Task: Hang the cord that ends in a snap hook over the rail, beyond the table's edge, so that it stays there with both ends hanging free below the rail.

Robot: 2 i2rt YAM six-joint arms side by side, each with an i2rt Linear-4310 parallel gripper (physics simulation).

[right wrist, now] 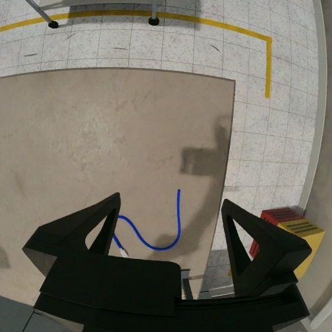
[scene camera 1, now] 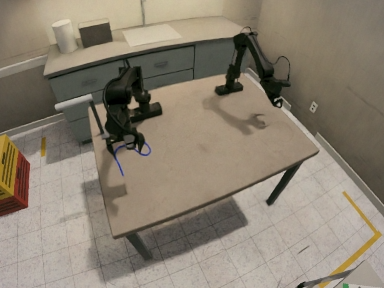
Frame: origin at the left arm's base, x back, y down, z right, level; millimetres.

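Seen in the pictures: left gripper, fingertip midpoint: [scene camera 1: 277, 102]; right gripper, fingertip midpoint: [scene camera 1: 127, 156]; left arm's base, origin of the base link: [scene camera 1: 229, 87]; right arm's base, origin of the base link: [scene camera 1: 144, 110].
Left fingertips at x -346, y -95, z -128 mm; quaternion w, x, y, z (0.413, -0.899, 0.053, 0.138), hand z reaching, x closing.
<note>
Offsets run from my left fingertips to a thing's top centre. "*": to the spot under its first point. Level surfaces: height alone.
A blue cord @[* dx -13, dy +112, dz +965 mm] [scene camera 1: 119, 164] [right wrist: 178, 220] lies in curves on the table near its left edge, below my right gripper [scene camera 1: 126, 148] [right wrist: 171, 201]. My right gripper is open, with no cord held between its fingers. The cord's pale snap hook [right wrist: 124, 253] lies beside the left-hand finger in the right wrist view; that finger hides a short piece of cord. The grey rail @[dx +254, dy -158, dz +1101 mm] [scene camera 1: 75, 102] stands out beyond the table's left edge in scene camera 1, with no cord on it. My left gripper [scene camera 1: 277, 102] is open and empty, high near the table's right edge.
The rail's upright post @[dx +255, dy -122, dz +1016 mm] [scene camera 1: 97, 117] rises at the left edge of the table @[dy +119 mm] [scene camera 1: 200, 175], close to my right arm. Yellow and red crates [scene camera 1: 19, 182] [right wrist: 305, 240] stand on the floor. A counter [scene camera 1: 212, 30] with a white cylinder [scene camera 1: 65, 36] and a dark box [scene camera 1: 96, 33] runs behind the table.
</note>
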